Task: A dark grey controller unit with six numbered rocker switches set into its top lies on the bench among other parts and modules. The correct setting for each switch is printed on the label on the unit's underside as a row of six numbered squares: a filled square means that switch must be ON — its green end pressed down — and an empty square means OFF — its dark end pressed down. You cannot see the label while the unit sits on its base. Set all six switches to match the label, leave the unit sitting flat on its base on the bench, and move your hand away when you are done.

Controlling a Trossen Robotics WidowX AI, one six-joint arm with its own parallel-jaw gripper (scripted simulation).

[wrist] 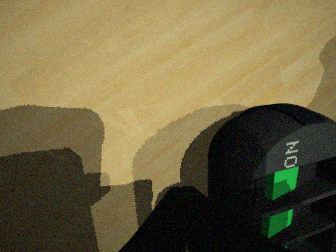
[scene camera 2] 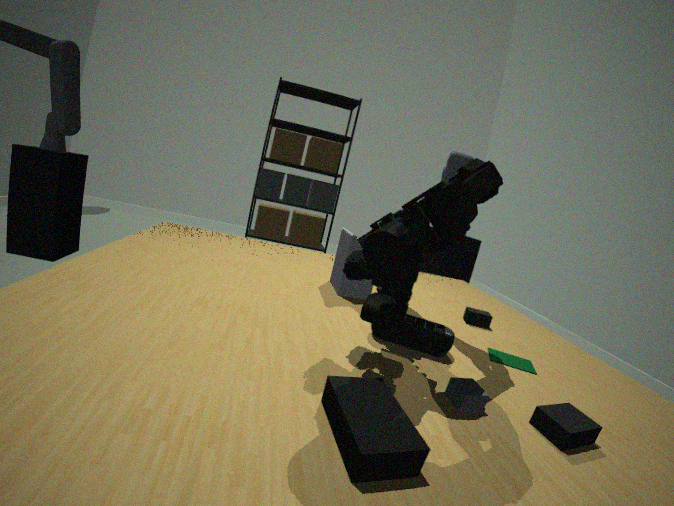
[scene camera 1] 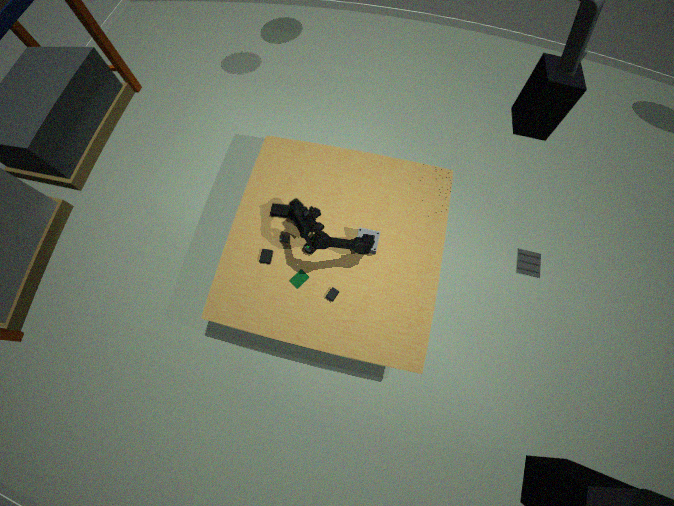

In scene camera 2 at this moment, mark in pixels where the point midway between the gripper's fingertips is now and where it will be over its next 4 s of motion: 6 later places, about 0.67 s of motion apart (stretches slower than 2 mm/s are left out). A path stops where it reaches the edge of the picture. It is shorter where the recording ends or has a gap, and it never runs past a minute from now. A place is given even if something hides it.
The gripper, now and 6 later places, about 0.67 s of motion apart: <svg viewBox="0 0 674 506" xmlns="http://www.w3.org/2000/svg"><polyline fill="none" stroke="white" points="383,328 379,341 379,341 380,339 389,313 394,299 390,313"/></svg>
